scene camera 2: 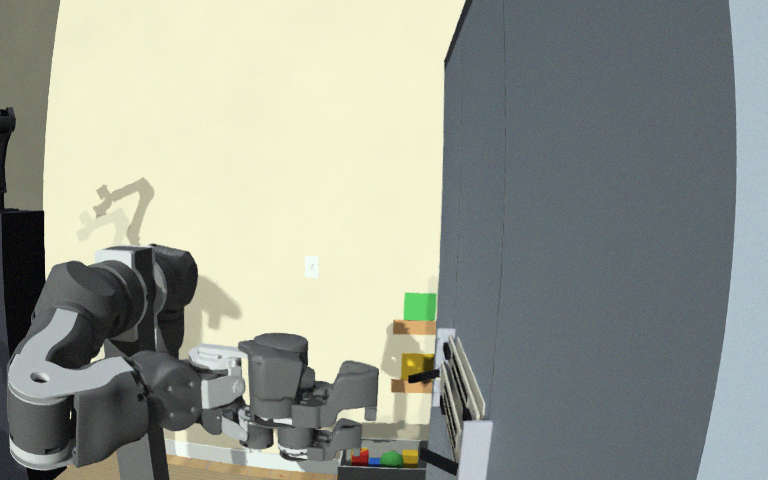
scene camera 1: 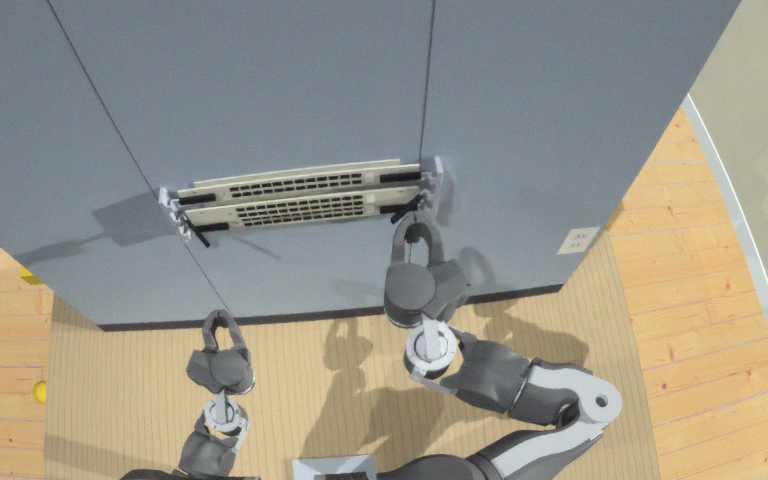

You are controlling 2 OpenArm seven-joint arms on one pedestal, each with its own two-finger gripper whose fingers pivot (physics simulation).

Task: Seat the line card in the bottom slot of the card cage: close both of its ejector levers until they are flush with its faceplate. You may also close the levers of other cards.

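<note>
The card cage (scene camera 1: pixel 437 175) (scene camera 2: pixel 474 452) sits on the grey cabinet front with pale, grilled line cards. On the upper card (scene camera 1: pixel 294 184), both dark levers lie flat. At the lower card (scene camera 1: pixel 231 217), a left lever (scene camera 1: pixel 197 232) (scene camera 2: pixel 438 461) and a right lever (scene camera 1: pixel 403 210) (scene camera 2: pixel 422 376) stick out at an angle; dark bars lie flat beside them. My right gripper (scene camera 1: pixel 416 218) (scene camera 2: pixel 370 396) is shut and empty, its tips just below the right lever in scene camera 1, with a gap in scene camera 2. My left gripper (scene camera 1: pixel 219 313) (scene camera 2: pixel 355 435) is shut and empty, farther from the cage.
The cabinet (scene camera 1: pixel 283 84) (scene camera 2: pixel 594 226) rises behind the cage. A wall outlet (scene camera 1: pixel 578 240) is on its lower right part in scene camera 1. In scene camera 2, a green block (scene camera 2: pixel 419 306) and a yellow block (scene camera 2: pixel 416 365) rest on shelves above a toy bin (scene camera 2: pixel 379 473).
</note>
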